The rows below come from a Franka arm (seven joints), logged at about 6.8 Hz.
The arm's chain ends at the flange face. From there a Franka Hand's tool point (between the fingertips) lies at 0.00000 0.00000 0.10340 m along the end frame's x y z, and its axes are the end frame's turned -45 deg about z.
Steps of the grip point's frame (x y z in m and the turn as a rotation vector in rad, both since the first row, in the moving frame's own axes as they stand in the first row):
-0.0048, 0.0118, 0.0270, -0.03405, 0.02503, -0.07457
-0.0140, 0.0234, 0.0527, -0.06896, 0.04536, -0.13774
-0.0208, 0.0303, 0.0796, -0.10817, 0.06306, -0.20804
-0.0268, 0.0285, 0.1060, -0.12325, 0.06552, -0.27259
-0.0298, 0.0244, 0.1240, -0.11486, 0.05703, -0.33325
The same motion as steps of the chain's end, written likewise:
0.0006, 0.0112, 0.0271, -0.00638, 0.04178, -0.07457
-0.0018, 0.0253, 0.0531, -0.01669, 0.08084, -0.13774
-0.0060, 0.0342, 0.0804, -0.03190, 0.12108, -0.20804
-0.0130, 0.0368, 0.1070, -0.04082, 0.13348, -0.27259
-0.0168, 0.0363, 0.1248, -0.04089, 0.12154, -0.33325

